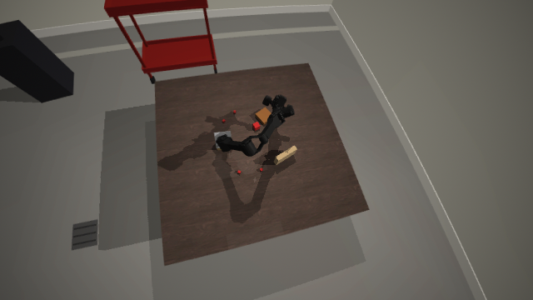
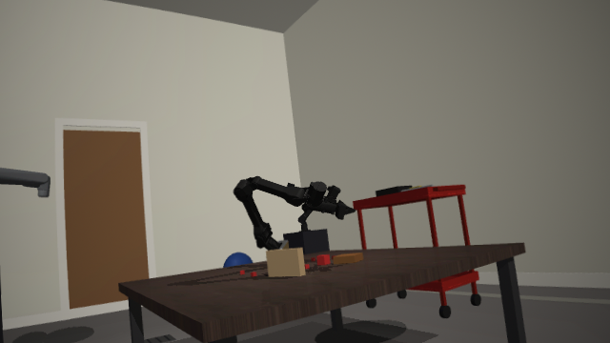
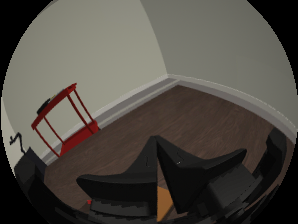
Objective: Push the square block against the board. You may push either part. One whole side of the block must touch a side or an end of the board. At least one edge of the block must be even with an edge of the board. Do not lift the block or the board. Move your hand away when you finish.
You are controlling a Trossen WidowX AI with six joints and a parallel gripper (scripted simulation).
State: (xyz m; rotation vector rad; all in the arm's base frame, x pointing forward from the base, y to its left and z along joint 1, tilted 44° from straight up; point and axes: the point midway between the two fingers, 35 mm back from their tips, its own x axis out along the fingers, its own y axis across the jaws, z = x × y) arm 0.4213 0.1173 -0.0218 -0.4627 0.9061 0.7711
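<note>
My gripper tip is now 6 cm past the board, 35 cm to the left of it and 16 cm above it. Also, from my gripper tip: small red cube (16 cm behind, 6 cm to the right, 19 cm below); orange-brown square block (8 cm behind, 20 cm below).
</note>
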